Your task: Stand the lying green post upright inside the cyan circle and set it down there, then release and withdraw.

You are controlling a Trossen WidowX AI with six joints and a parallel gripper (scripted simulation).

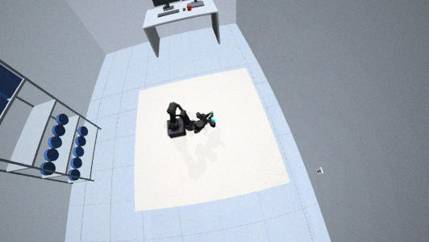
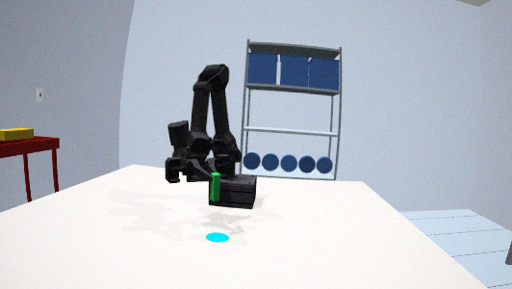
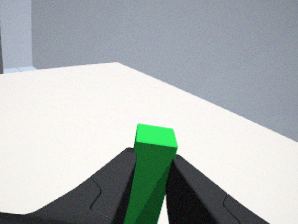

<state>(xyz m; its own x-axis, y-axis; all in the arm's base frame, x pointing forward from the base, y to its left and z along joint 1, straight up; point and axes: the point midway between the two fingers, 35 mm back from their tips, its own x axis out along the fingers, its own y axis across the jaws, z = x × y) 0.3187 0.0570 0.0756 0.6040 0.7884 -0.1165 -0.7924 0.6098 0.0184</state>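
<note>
Now: the cyan circle 160 mm below my gripper tip and 10 mm behind it. Round my gripper tip: green post: 20 mm below.
</note>
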